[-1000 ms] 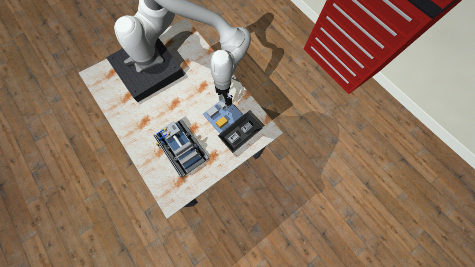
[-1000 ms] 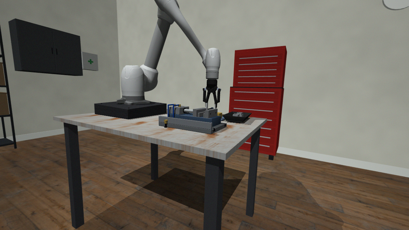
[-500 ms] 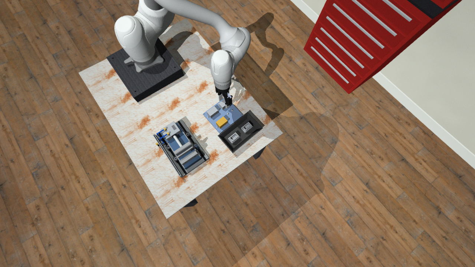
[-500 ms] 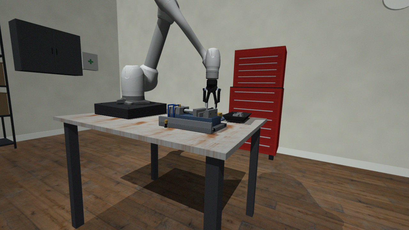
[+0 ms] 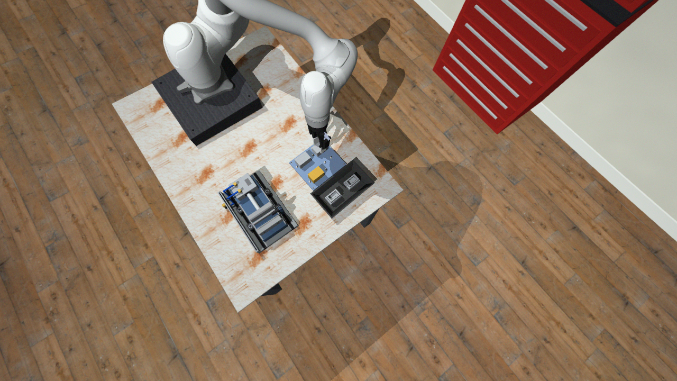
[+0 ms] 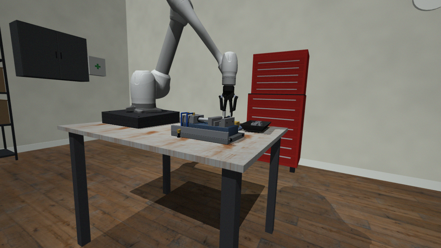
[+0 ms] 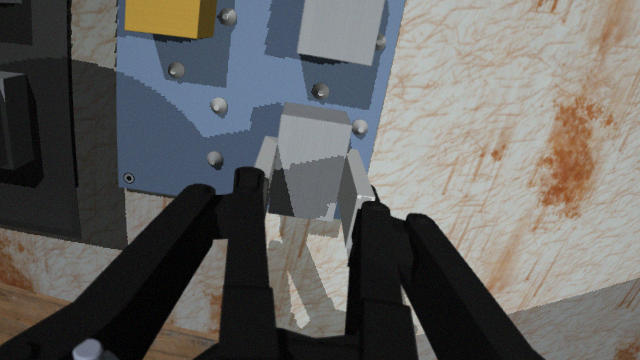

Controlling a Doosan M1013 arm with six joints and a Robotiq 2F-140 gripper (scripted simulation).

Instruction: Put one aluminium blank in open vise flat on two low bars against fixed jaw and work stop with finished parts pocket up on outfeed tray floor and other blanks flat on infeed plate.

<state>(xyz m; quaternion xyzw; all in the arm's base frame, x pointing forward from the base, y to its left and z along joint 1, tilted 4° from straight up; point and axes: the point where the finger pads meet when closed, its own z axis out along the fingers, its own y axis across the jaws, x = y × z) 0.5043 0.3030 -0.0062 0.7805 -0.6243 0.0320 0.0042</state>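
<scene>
The aluminium blank lies 40 mm below my hand. The rest, counted from my hand: work stop: 190 mm ahead, 290 mm to the right, 30 mm above; brass blank: 110 mm ahead, 70 mm to the right, 40 mm below; infeed plate: 50 mm ahead, 40 mm to the right, 60 mm below.
</scene>
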